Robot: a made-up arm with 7 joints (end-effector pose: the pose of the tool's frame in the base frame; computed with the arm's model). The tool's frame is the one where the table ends. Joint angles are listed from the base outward.
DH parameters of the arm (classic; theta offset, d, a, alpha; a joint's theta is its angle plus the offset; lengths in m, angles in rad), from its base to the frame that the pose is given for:
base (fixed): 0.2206 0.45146 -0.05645 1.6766
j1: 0 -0.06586 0.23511 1.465
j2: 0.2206 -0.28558 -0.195 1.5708
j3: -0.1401 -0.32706 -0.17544 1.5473
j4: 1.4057 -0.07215 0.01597 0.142
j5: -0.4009 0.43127 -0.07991 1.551
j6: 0 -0.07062 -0.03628 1.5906
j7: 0.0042 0 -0.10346 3.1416
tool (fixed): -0.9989 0.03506 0 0
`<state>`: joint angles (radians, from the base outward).
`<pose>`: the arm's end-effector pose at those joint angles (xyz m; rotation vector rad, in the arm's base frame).
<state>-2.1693 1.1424 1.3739 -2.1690 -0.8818 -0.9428 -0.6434</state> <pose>0.4593 0.0020 0.0876 1.4044 0.6982 1.4353</pose>
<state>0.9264 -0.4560 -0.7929 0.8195 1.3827 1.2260 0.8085</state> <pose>-0.3886 -0.4995 0.6671 -0.4993 -0.3592 1.5106</pose>
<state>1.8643 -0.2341 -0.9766 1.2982 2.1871 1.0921 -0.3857</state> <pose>-0.2799 -0.0551 0.1669 -1.7304 0.6863 1.0943</pose>
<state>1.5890 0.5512 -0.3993 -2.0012 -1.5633 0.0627 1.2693</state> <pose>-0.6971 -0.0315 0.1036 -0.7788 -1.8176 0.1283</pose>
